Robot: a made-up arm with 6 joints.
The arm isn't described. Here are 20 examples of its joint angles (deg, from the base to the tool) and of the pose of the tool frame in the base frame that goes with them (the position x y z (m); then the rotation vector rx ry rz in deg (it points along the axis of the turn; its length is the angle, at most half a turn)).
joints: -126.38 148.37 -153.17 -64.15 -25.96 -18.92
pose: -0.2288 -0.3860 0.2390 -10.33 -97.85 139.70
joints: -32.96 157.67 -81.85 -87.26 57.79 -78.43
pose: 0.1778 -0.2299 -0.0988 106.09 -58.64 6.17
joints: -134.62 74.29 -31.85 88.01 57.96 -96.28
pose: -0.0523 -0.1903 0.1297 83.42 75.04 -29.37
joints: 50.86 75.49 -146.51 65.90 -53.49 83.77
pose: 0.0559 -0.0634 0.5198 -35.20 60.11 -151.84
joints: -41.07 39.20 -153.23 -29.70 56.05 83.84
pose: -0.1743 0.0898 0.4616 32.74 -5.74 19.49
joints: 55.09 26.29 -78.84 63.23 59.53 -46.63
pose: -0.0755 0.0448 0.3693 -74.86 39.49 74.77
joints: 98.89 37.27 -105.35 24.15 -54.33 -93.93
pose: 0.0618 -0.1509 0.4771 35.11 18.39 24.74
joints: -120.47 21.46 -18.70 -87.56 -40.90 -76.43
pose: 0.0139 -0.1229 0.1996 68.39 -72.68 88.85
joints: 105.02 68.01 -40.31 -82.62 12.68 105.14
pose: -0.0347 0.2253 0.1612 -76.06 100.59 66.73
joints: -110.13 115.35 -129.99 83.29 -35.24 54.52
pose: -0.1828 -0.3097 0.3506 35.92 -60.38 2.81
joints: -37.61 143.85 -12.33 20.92 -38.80 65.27
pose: 0.0431 -0.0653 -0.0974 150.19 87.57 -18.03
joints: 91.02 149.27 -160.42 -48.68 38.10 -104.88
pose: 0.0449 0.4440 0.1969 -103.07 -32.42 -63.63
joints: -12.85 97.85 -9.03 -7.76 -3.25 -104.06
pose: 0.1026 -0.0225 -0.0289 -132.92 113.54 -12.41
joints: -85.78 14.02 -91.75 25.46 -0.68 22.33
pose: -0.0121 0.1562 0.4416 6.35 2.40 -37.97
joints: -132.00 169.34 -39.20 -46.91 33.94 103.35
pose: -0.0411 0.0237 -0.1220 -118.19 -0.21 -18.37
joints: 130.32 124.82 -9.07 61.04 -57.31 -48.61
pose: -0.0019 0.1316 -0.0306 -117.28 57.92 -9.39
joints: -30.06 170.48 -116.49 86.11 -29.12 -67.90
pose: 0.3089 -0.2425 -0.1154 67.24 117.85 -40.53
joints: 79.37 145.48 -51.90 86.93 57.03 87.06
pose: -0.0592 0.2014 -0.0789 -94.23 -88.10 43.52
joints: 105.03 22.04 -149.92 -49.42 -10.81 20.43
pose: 0.0845 -0.3767 0.3657 45.63 -28.49 67.71
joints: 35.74 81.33 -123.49 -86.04 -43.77 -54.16
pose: 0.0840 0.1571 0.4745 -42.70 -43.71 -79.27
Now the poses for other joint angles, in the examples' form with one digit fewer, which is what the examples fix.
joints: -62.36 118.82 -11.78 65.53 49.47 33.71
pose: 0.089 0.000 -0.014 -129.1 -15.0 -40.3
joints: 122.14 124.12 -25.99 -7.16 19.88 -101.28
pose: -0.043 0.078 -0.066 142.3 67.3 7.2
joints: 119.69 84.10 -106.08 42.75 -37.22 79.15
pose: -0.067 0.212 0.450 -27.9 -42.7 -125.5
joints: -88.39 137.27 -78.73 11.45 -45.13 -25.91
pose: -0.005 -0.388 0.033 70.7 88.1 -81.8
